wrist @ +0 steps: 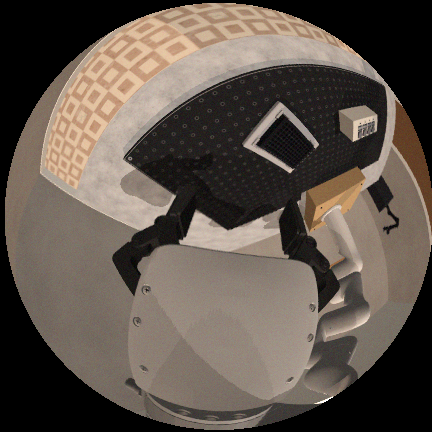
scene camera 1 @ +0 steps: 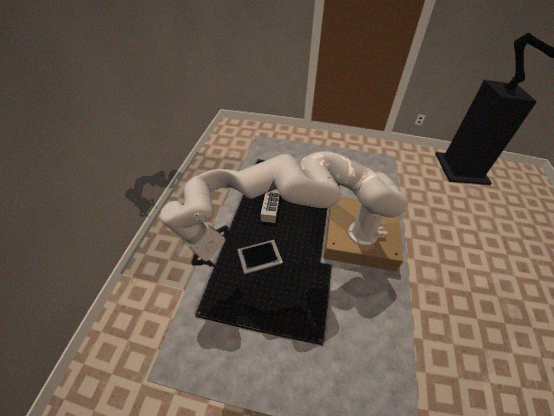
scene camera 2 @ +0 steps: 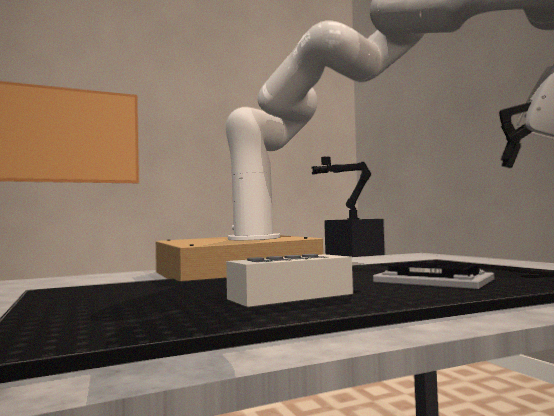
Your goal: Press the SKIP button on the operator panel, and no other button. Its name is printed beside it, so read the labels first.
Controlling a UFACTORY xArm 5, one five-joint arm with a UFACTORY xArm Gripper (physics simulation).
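Seen in the pictures: gripper, fingertip midpoint: point(wrist: 240, 201) point(scene camera 1: 222, 255) point(scene camera 2: 536, 175); arm's base at its link origin: point(wrist: 330, 211) point(scene camera 1: 362, 233) point(scene camera 2: 253, 238).
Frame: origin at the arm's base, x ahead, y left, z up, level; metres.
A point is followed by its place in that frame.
The operator panel point(scene camera 1: 269, 215) @[x 0.407, y -0.083, z -0.019 m] point(scene camera 2: 295, 281) @[x 0.441, y -0.180, z -0.043 m] point(wrist: 351, 125) @[x 0.429, y -0.084, z -0.021 m] is a cream box standing on the black perforated mat. Several dark buttons in a row show on its top face, with tiny print beside them. The print is too small to read, so I cannot tell which button is SKIP. The arm partly hides the far end of the panel in the first scene view. My gripper point(scene camera 1: 211, 246) point(wrist: 240, 201) @[x 0.548, y 0.213, z 0.102 m] is open, its black fingers wide apart with nothing between them. It is raised high, off to the side of the panel and apart from it.
A white-rimmed tray with a dark inside point(scene camera 1: 241, 260) @[x 0.504, y 0.136, z -0.057 m] point(scene camera 2: 425, 282) @[x 0.460, y 0.053, z -0.063 m] point(wrist: 260, 148) @[x 0.468, y 0.165, z -0.042 m] lies on the black mat point(scene camera 1: 295, 305) @[x 0.275, y 0.307, z -0.068 m] point(scene camera 2: 125, 320) @[x 0.417, y -0.393, z -0.068 m] point(wrist: 215, 107) @[x 0.577, y 0.185, z -0.068 m], beside the panel. The arm's wooden base block point(scene camera 1: 365, 259) @[x -0.005, y 0.109, z -0.030 m] point(scene camera 2: 210, 262) @[x 0.126, y -0.167, z -0.038 m] point(wrist: 325, 192) @[x 0.152, y 0.019, z -0.033 m] adjoins the mat. A black pedestal point(scene camera 1: 482, 132) point(scene camera 2: 354, 237) with a thin arm stands farther off.
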